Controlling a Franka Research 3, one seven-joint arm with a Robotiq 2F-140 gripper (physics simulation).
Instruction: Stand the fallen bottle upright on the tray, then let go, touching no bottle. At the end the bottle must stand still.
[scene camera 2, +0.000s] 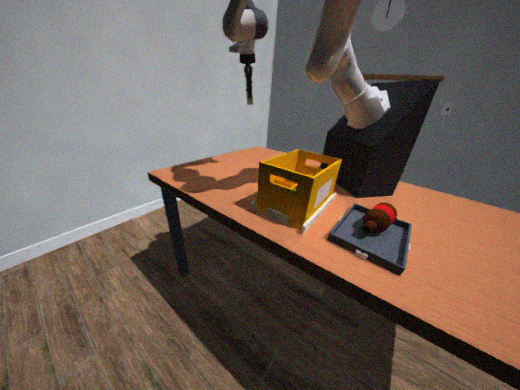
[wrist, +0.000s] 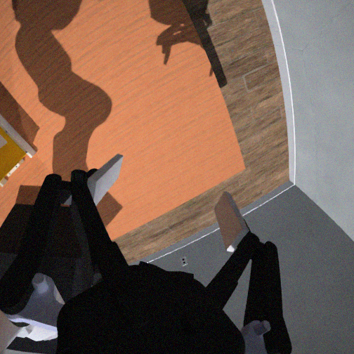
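A brown bottle (scene camera 2: 380, 219) with a red band lies on its side on the dark grey tray (scene camera 2: 368, 256) in the scene view, its neck pointing toward the front left. The bottle and the tray do not show in the wrist view. My gripper (scene camera 2: 250, 102) (wrist: 171, 184) is open and empty. It hangs high in the air, left of the yellow crate and far from the bottle. In the wrist view its two fingertip pads stand wide apart.
A yellow crate (scene camera 2: 285, 200) (wrist: 9, 156) stands on the orange table (scene camera 2: 465, 260) (wrist: 165, 125), left of the tray. The arm rises from a black base block (scene camera 2: 365, 165) behind the crate and tray. A wall is beyond the table's left end.
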